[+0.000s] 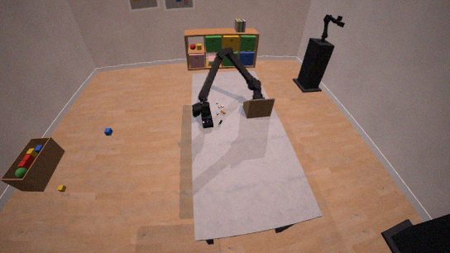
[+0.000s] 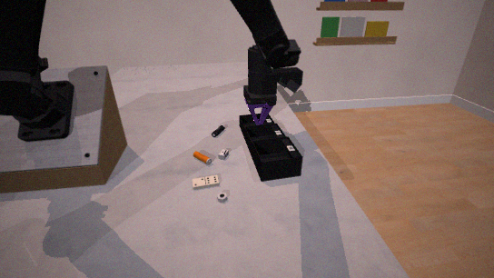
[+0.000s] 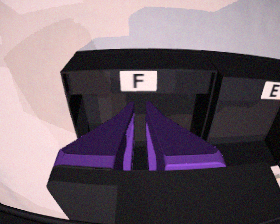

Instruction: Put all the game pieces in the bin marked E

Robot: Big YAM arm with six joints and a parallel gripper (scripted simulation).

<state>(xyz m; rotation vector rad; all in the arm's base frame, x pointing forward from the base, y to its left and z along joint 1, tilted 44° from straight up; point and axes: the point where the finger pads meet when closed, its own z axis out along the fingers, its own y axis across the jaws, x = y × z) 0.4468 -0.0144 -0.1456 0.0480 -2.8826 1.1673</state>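
Right now my hand is 200 mm to the left of the cream domino, 150 mm past it and 20 mm above it. The rest, counted from my hand: black battery: 110 mm behind, 20 mm below; black three-compartment bin tray: 80 mm to the right; orange battery: 150 mm behind, 120 mm to the right, 20 mm below.
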